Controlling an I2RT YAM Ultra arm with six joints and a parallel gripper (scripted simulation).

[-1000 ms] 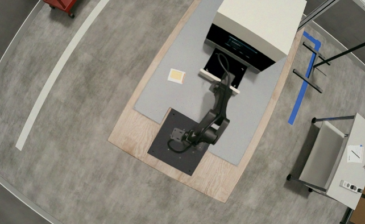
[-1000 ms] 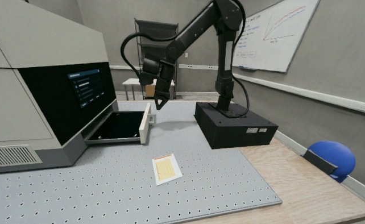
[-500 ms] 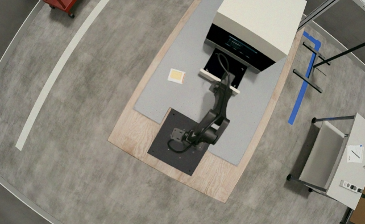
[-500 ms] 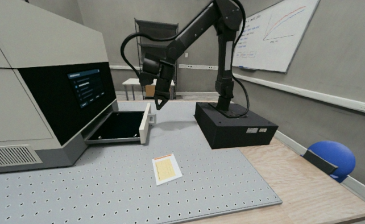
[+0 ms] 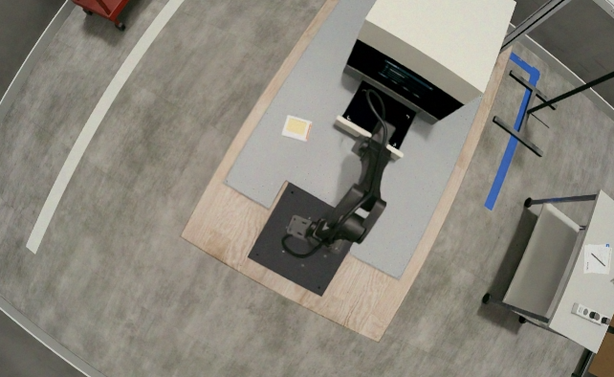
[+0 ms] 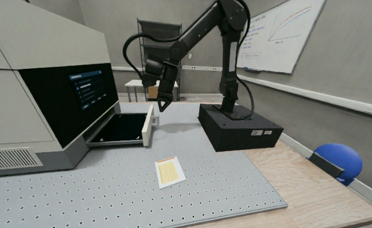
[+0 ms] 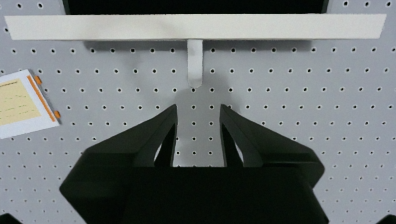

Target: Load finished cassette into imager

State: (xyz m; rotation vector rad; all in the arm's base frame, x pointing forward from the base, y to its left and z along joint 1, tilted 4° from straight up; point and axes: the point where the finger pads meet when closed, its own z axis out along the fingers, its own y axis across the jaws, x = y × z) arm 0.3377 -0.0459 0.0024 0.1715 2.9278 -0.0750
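Right now the finished cassette is 25 cm to the left of my hand and 11 cm below it. From my hand the other things lie so: drawer (17 cm ahead, 6 cm below, 2 cm to the right).
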